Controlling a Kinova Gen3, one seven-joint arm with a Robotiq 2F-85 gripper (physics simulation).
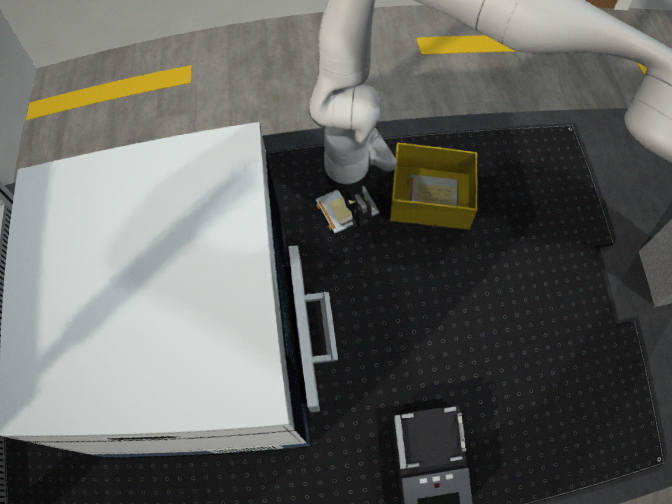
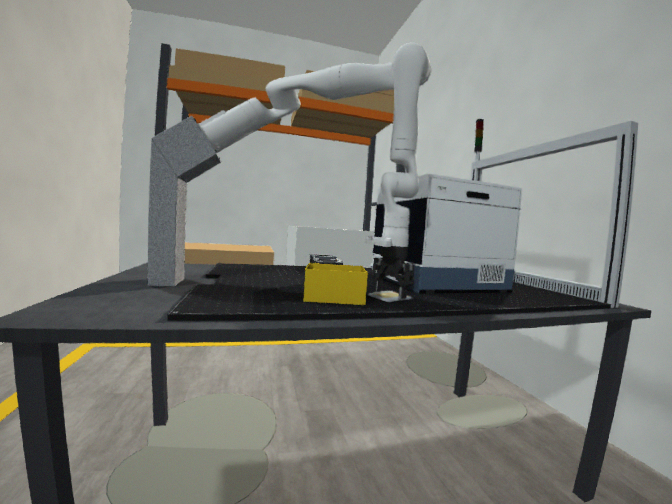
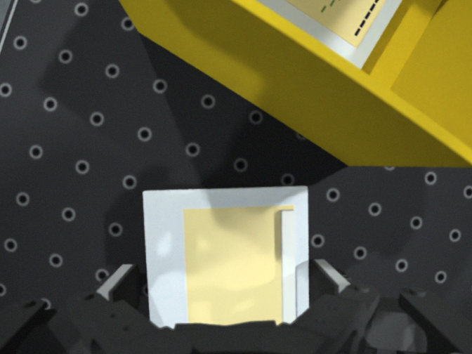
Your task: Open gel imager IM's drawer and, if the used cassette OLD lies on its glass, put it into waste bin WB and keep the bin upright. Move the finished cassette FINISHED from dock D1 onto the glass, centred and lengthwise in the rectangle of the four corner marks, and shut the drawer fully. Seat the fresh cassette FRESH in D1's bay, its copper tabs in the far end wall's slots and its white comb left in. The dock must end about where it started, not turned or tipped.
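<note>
Fresh cassette FRESH [image 1: 340, 208] [image 2: 388, 295] [image 3: 230, 250] lies flat on the mat, orange-copper end away from the bin, white comb [image 3: 288, 260] along one side. My gripper [image 1: 359, 208] [image 2: 390, 292] [image 3: 224, 281] is open and low over it, one finger beyond each long side, with a gap beside each. Waste bin WB [image 1: 433, 214] [image 2: 335, 284] [image 3: 240, 60] stands upright; a banded cassette, apparently OLD [image 1: 436, 190] [image 3: 345, 50], lies inside. Dock D1 [image 1: 400, 442] has an empty bay. The imager's drawer front [image 1: 302, 330] is close to its body; full closure is unclear. FINISHED does not show.
The large white imager [image 1: 151, 282] [image 2: 469, 233] stands beside the gripper, its drawer handle [image 1: 331, 328] sticking out over the black mat [image 1: 515, 303]. The bin wall is close on the other side. The arm's grey pedestal [image 2: 165, 233] and an aluminium frame [image 2: 626, 217] stand on the table.
</note>
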